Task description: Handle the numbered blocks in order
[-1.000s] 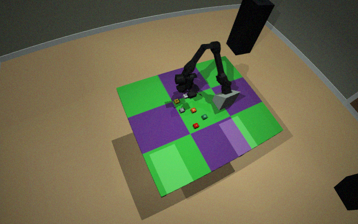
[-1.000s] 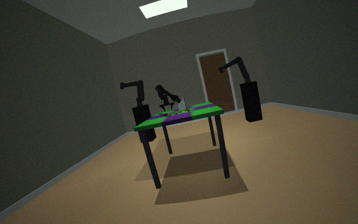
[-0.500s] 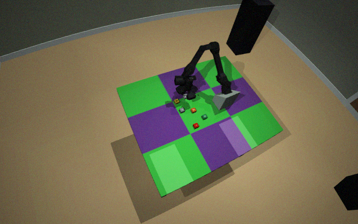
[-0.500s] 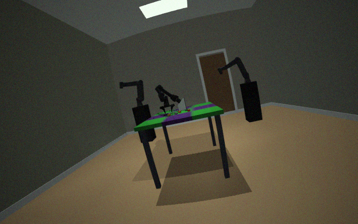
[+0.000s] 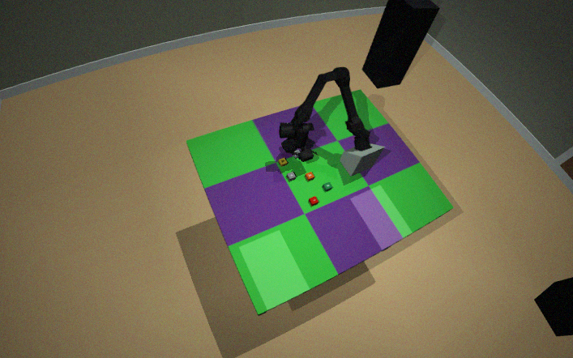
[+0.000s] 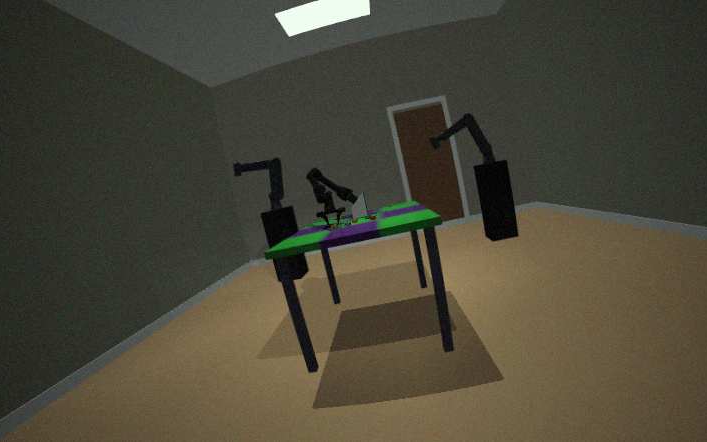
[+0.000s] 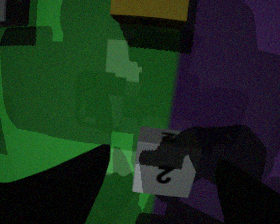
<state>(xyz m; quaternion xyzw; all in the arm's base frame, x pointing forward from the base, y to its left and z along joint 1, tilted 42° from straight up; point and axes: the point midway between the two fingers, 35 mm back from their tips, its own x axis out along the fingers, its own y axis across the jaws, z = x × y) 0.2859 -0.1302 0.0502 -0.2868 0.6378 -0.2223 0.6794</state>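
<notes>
Right now the grey block is 80 mm ahead of my gripper tip and 110 mm to the left of it. From my gripper tip the other things lie so: white block (right at my gripper tip); red block (30 mm ahead, 260 mm to the left); yellow block (80 mm ahead, 20 mm to the left).
</notes>
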